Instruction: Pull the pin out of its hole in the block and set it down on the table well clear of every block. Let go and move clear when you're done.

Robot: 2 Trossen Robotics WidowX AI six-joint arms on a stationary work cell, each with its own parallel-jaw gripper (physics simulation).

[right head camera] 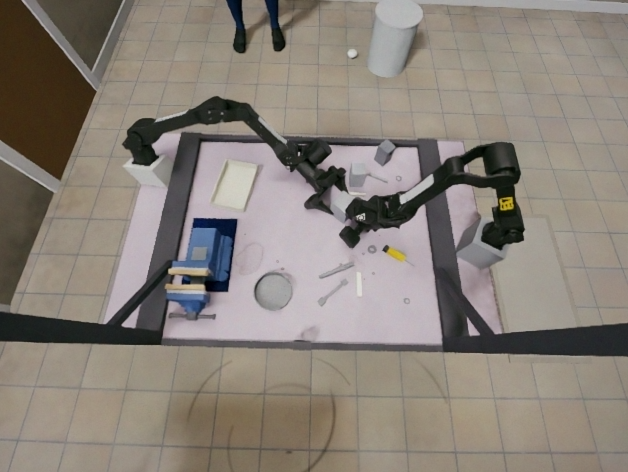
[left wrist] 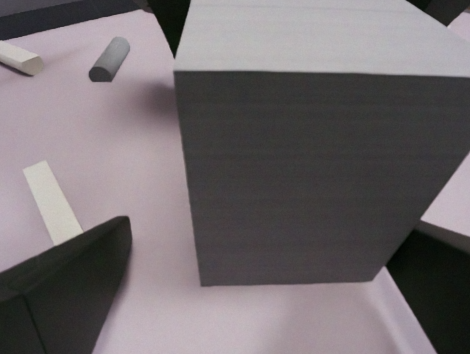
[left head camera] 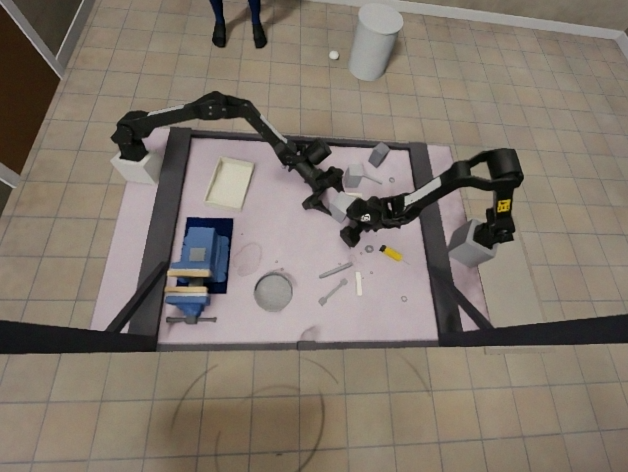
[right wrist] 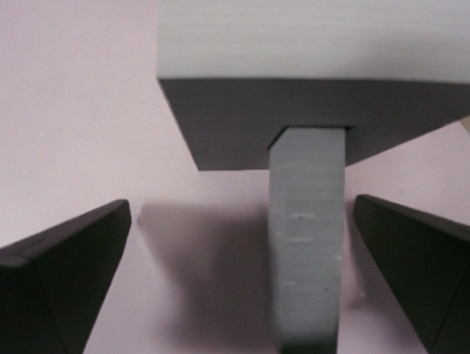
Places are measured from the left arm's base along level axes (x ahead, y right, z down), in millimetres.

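Pixels of known places: left gripper, fingertip midpoint: (left wrist: 252, 223); right gripper, fingertip midpoint: (right head camera: 350, 222) (left head camera: 348, 222) (right wrist: 244, 208); left arm's base, origin of the base link: (right head camera: 145, 160) (left head camera: 134, 155); right arm's base, origin of the base link: (right head camera: 493, 237) (left head camera: 483, 237).
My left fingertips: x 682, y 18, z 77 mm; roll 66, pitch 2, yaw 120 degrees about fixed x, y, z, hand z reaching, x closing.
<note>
Ahead of a thing's pixels: the offset from my left fingertips to its top centre.
A light grey block {dy +18, dx +5, dz -67 mm} (left head camera: 339, 206) (right head camera: 339, 204) (left wrist: 305, 175) (right wrist: 310, 45) stands on the pink table, right of centre. A square grey pin {dy +42, dx +44, dz -45 mm} (right wrist: 307, 235) sticks out sideways from a hole in it in the right wrist view; the right arm hides the pin in the head views. My left gripper (left head camera: 335, 201) (right head camera: 337, 199) (left wrist: 252, 223) is open, with its fingers around opposite sides of the block. My right gripper (right wrist: 244, 208) is open over the pin, which runs between its fingers, nearer the finger at the right of the picture.
Two more grey blocks {dy -117, dx +36, dz -67 mm} (left head camera: 353, 176) {dy -229, dx +126, dz -67 mm} (left head camera: 378, 154) stand behind, with a grey rod {dy -144, dx +118, dz +3 mm} (left head camera: 372, 178) beside one. In front lie a yellow screwdriver {dy +149, dx +212, dz -5 mm} (left head camera: 392, 253), a grey bar {dy +230, dx +15, dz +1 mm} (left head camera: 335, 270), a wrench {dy +299, dx +14, dz +6 mm} (left head camera: 333, 292) and a white strip {dy +262, dx +91, dz -1 mm} (left head camera: 358, 283). A round dish {dy +330, dx -172, dz -11 mm} (left head camera: 273, 292), blue vise (left head camera: 202, 248) and cream tray {dy -16, dx -386, dz -18 mm} (left head camera: 229, 183) are farther left.
</note>
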